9 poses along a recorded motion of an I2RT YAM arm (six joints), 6.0 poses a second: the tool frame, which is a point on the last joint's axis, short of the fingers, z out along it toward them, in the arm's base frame.
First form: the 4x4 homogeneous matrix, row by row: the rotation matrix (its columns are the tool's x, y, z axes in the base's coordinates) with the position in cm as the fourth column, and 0 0 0 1 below. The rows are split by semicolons.
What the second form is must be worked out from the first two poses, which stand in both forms.
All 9 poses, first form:
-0.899 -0.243 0.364 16.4; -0.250 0.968 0.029 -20.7; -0.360 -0.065 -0.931 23.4; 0 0 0 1
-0.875 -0.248 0.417 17.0; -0.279 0.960 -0.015 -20.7; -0.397 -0.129 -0.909 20.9; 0 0 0 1
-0.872 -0.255 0.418 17.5; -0.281 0.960 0.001 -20.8; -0.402 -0.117 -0.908 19.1; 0 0 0 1
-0.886 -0.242 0.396 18.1; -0.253 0.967 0.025 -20.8; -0.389 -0.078 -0.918 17.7; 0 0 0 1
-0.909 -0.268 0.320 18.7; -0.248 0.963 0.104 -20.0; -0.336 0.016 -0.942 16.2; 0 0 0 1
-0.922 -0.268 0.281 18.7; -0.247 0.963 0.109 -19.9; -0.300 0.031 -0.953 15.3; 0 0 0 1
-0.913 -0.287 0.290 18.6; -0.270 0.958 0.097 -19.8; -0.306 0.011 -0.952 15.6; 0 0 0 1
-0.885 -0.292 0.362 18.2; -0.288 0.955 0.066 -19.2; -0.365 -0.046 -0.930 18.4; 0 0 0 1
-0.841 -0.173 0.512 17.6; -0.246 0.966 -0.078 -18.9; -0.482 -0.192 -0.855 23.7; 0 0 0 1
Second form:
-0.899 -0.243 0.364 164; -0.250 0.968 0.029 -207; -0.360 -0.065 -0.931 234; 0 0 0 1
-0.875 -0.248 0.417 170; -0.279 0.960 -0.015 -207; -0.397 -0.129 -0.909 209; 0 0 0 1
-0.872 -0.255 0.418 175; -0.281 0.960 0.001 -208; -0.402 -0.117 -0.908 191; 0 0 0 1
-0.886 -0.242 0.396 181; -0.253 0.967 0.025 -208; -0.389 -0.078 -0.918 177; 0 0 0 1
-0.909 -0.268 0.320 187; -0.248 0.963 0.104 -200; -0.336 0.016 -0.942 162; 0 0 0 1
-0.922 -0.268 0.281 187; -0.247 0.963 0.109 -199; -0.300 0.031 -0.953 153; 0 0 0 1
-0.913 -0.287 0.290 186; -0.270 0.958 0.097 -198; -0.306 0.011 -0.952 156; 0 0 0 1
-0.885 -0.292 0.362 182; -0.288 0.955 0.066 -192; -0.365 -0.046 -0.930 184; 0 0 0 1
-0.841 -0.173 0.512 176; -0.246 0.966 -0.078 -189; -0.482 -0.192 -0.855 237; 0 0 0 1

